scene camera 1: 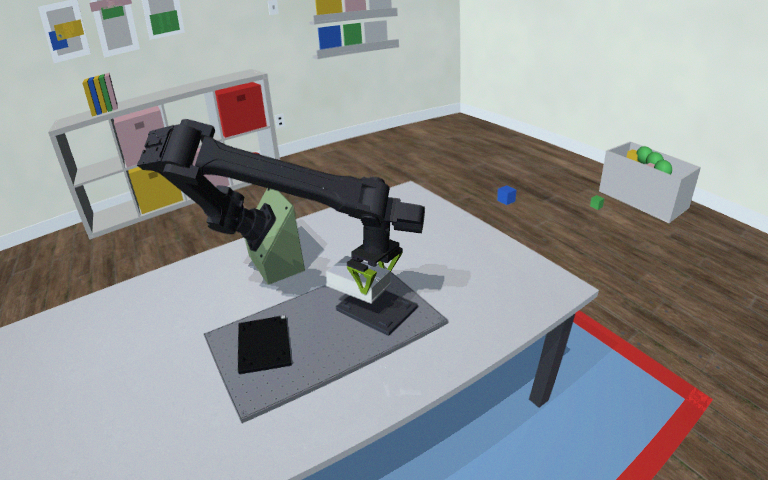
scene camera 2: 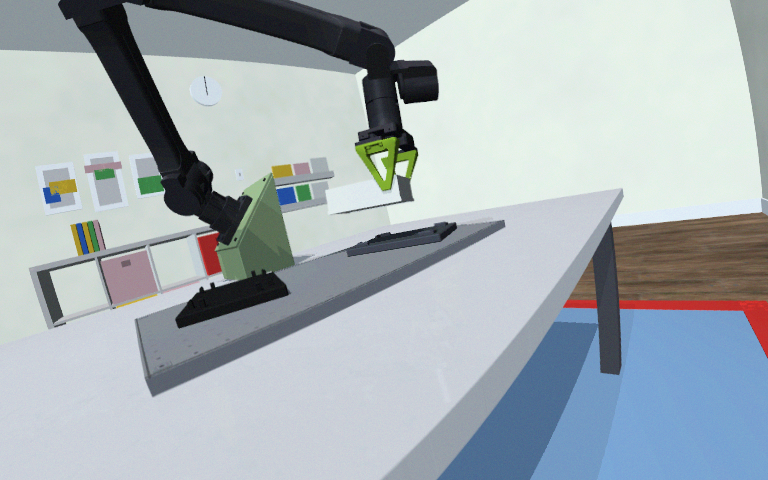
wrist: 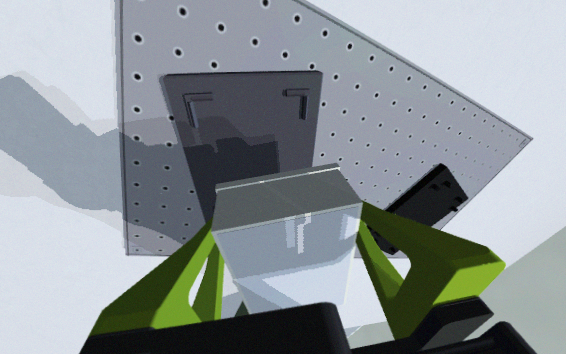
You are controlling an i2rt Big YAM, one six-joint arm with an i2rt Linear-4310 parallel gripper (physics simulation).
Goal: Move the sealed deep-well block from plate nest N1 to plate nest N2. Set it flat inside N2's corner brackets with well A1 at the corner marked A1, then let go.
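Observation:
The sealed deep-well block, white with a grey side, looks roughly level. My gripper is shut on it, green fingers on opposite sides. The block hangs above the dark grey nest, with a gap between them, and looks slightly turned against it in the wrist view. Two corner brackets show there; the block hides the nest's near end. A black nest holds no block. The N1, N2 and A1 marks cannot be read.
Both nests stand on a grey perforated board on the white table. The arm's green base mount stands behind the board. The black nest's upright brackets stick up in scene camera 2.

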